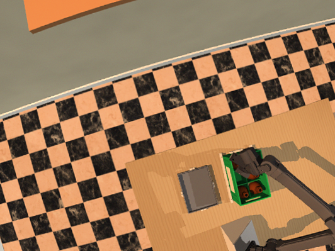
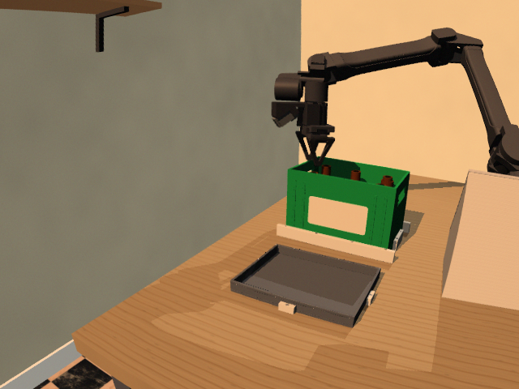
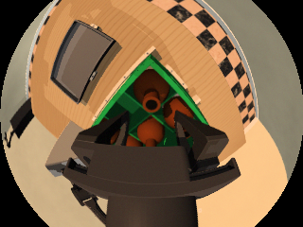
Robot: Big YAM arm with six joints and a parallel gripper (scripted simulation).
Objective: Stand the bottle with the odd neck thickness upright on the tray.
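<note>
Right now my hand is 11 cm above the green crate, 9 cm past it and 3 cm to the left of it. Also, from my hand: dark grey tray 25 cm to the left, 18 cm below, 9 cm behind.
</note>
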